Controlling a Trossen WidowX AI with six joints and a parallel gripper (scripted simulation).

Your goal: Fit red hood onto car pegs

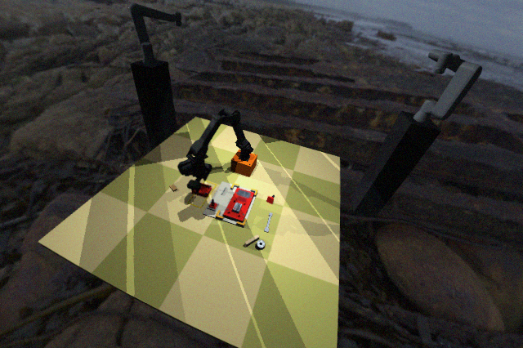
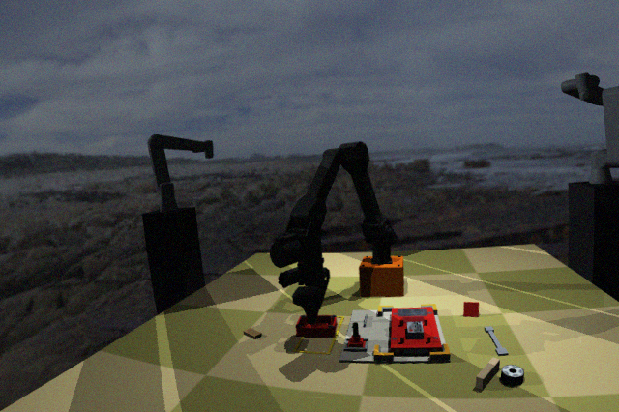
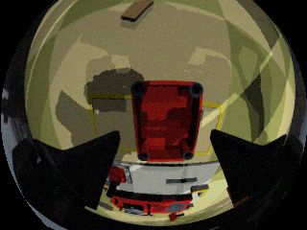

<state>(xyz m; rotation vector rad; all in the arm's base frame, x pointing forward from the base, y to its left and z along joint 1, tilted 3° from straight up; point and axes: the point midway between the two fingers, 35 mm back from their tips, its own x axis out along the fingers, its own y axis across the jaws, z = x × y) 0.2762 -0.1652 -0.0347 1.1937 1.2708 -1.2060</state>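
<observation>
Now: the red hood 3 cm below my gripper tip. Also, from my gripper tip: grey engine block (6 cm ahead, 24 cm to the left, 2 cm below); then red upright piece (8 cm ahead, 10 cm to the left, 1 cm below); then tan block (4 cm ahead, 16 cm to the right, 4 cm below).
</observation>
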